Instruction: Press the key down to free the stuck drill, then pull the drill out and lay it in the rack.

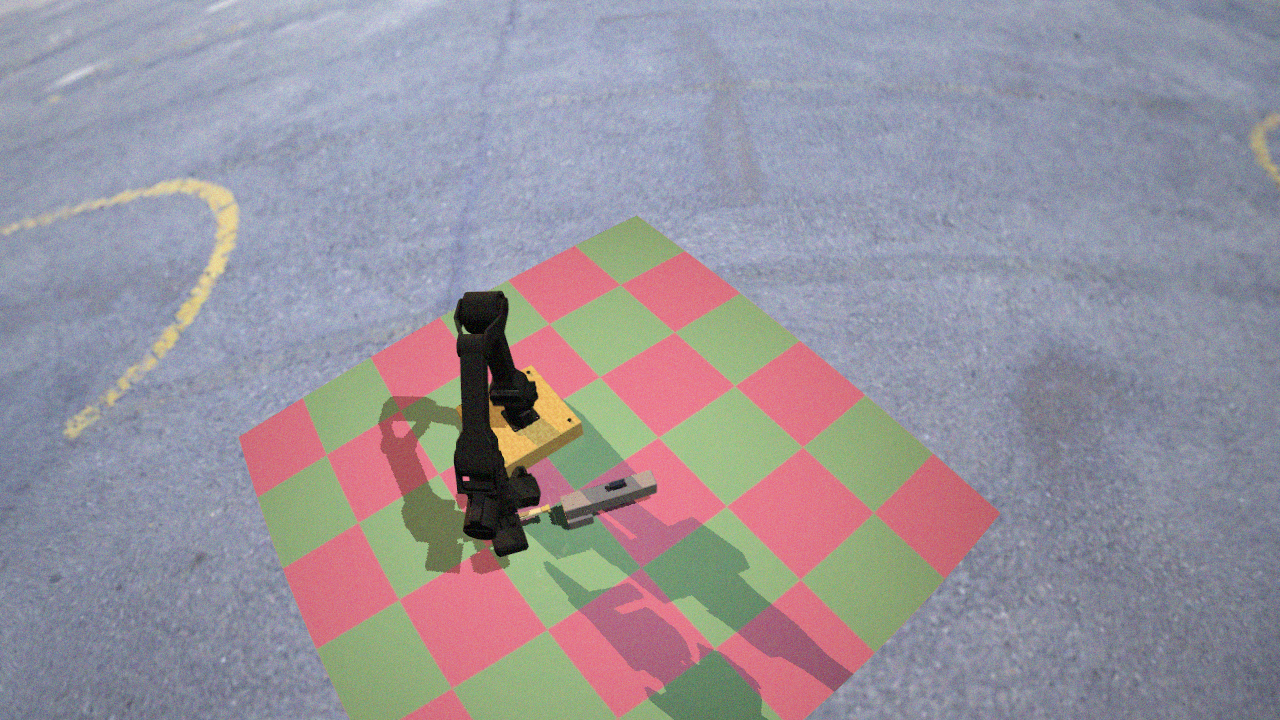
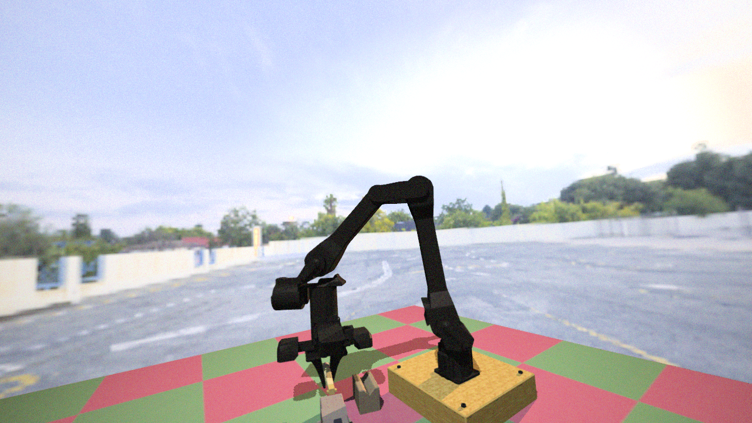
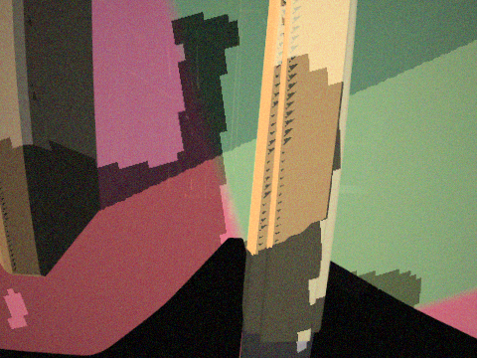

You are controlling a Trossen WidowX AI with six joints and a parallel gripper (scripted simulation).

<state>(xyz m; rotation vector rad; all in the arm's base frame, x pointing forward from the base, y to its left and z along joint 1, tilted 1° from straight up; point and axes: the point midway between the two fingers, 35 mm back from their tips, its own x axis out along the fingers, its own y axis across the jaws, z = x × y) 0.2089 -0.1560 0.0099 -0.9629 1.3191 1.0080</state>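
Right now my gripper tip is 6 cm past the notched rack, 5 cm to the right of it and 1 cm above it. From my gripper tip the other things lie so: dark key 7 cm ahead, 21 cm to the left, 3 cm above; then long grey block 6 cm ahead, 19 cm to the left, 1 cm above; then drill 1 cm ahead, 4 cm to the left, 3 cm above.
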